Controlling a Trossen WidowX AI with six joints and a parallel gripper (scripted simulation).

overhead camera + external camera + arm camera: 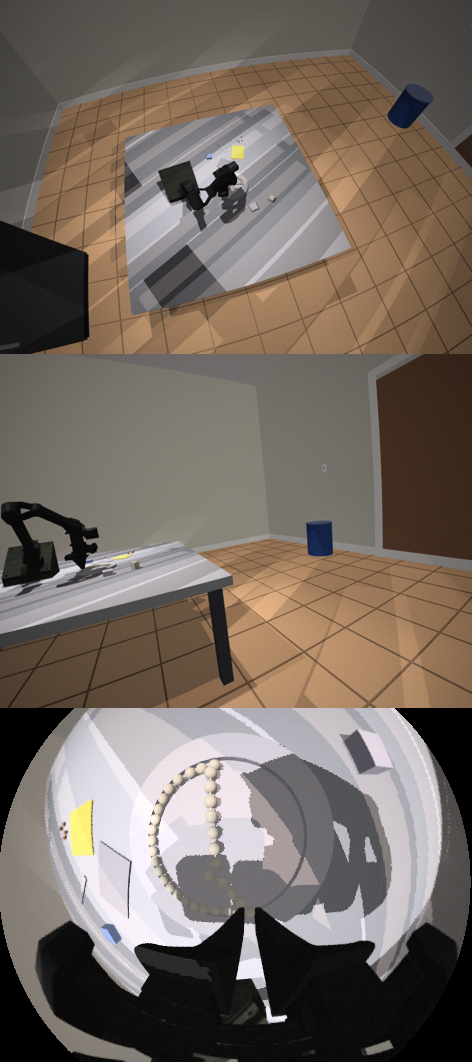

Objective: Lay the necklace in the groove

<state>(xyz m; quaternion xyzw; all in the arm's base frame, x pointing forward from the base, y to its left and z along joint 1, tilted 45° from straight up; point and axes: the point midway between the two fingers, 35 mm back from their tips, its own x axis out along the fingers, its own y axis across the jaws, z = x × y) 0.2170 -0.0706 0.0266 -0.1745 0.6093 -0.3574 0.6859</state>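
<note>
Right now the round bead board is 60 mm ahead of my gripper tip, 10 mm to the left of it and 10 mm below it. From my gripper tip the other things lie so: grey card 80 mm ahead, 190 mm to the left, 20 mm below; then blue block 10 mm behind, 290 mm to the left, 10 mm below; then white block 130 mm ahead, 190 mm to the right, 10 mm below.
</note>
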